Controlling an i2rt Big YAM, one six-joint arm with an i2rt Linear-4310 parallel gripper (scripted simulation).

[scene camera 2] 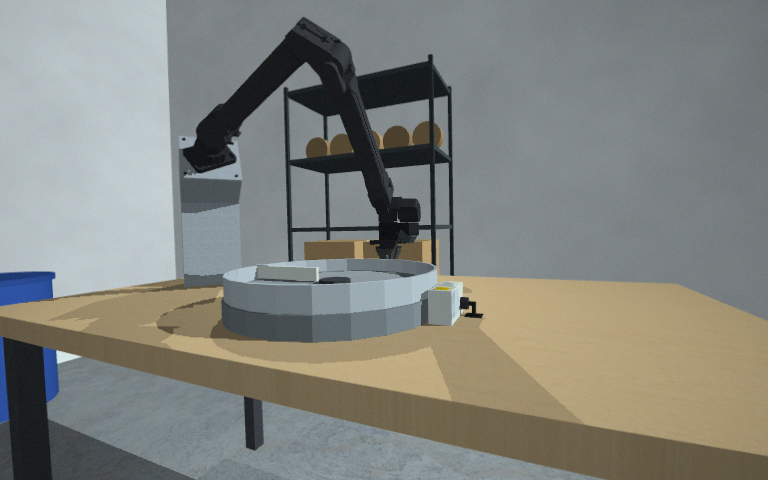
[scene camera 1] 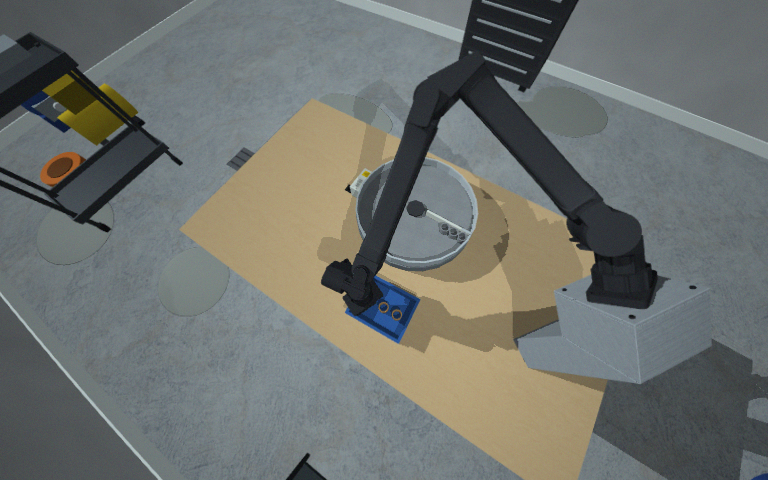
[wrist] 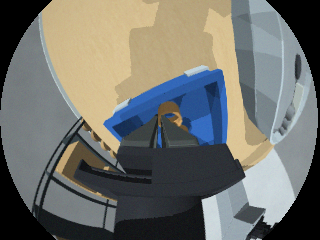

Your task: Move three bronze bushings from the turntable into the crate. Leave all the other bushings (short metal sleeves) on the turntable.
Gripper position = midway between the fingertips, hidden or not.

In view: my gripper (wrist: pixel 159 118), a blue crate (scene camera 1: pixel 396 298) and a grey turntable (scene camera 1: pixel 417 237).
The blue crate also shows in the wrist view (wrist: pixel 204 111).
